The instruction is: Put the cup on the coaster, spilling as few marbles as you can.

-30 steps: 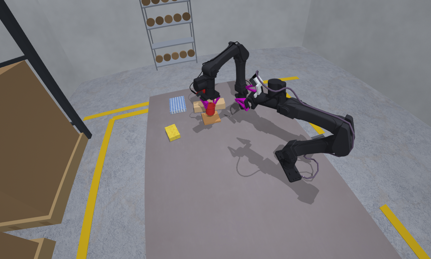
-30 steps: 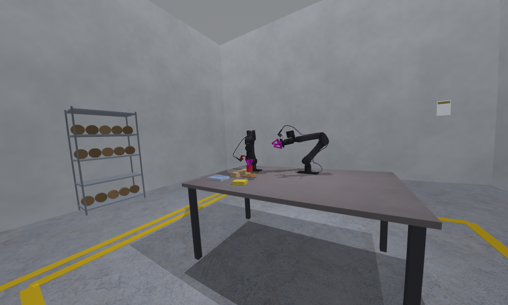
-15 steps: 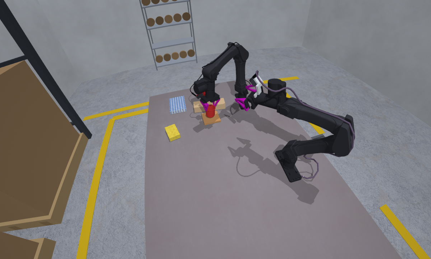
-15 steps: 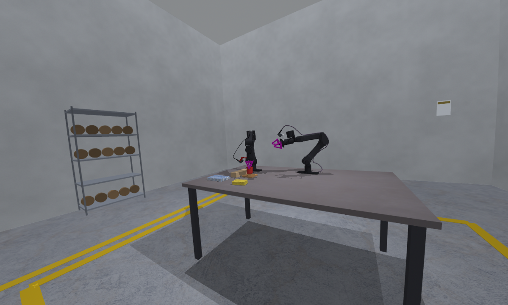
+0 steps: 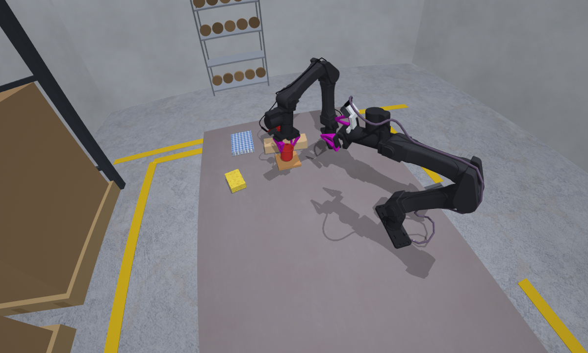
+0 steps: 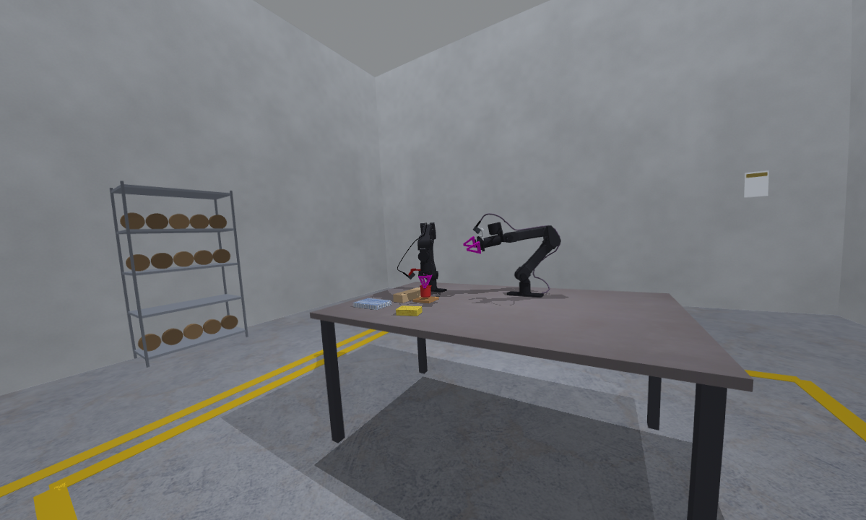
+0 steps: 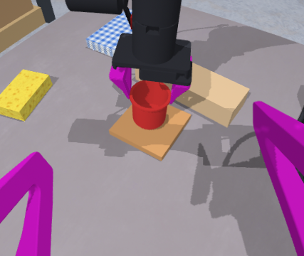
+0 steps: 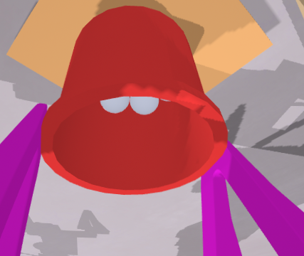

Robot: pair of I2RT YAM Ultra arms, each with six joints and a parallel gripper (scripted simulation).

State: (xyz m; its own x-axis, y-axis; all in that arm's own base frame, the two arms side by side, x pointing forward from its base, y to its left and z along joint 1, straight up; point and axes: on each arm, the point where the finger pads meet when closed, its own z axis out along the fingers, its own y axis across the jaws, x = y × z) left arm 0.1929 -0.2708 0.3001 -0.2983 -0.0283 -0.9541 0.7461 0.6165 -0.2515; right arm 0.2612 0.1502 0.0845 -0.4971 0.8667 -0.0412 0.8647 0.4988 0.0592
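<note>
Now: right hand 80 mm above the orange square coaster. The rest, counted from my right hand: red cup: 30 mm below; then tan wooden block: 120 mm to the right, 60 mm below, 20 mm behind.
</note>
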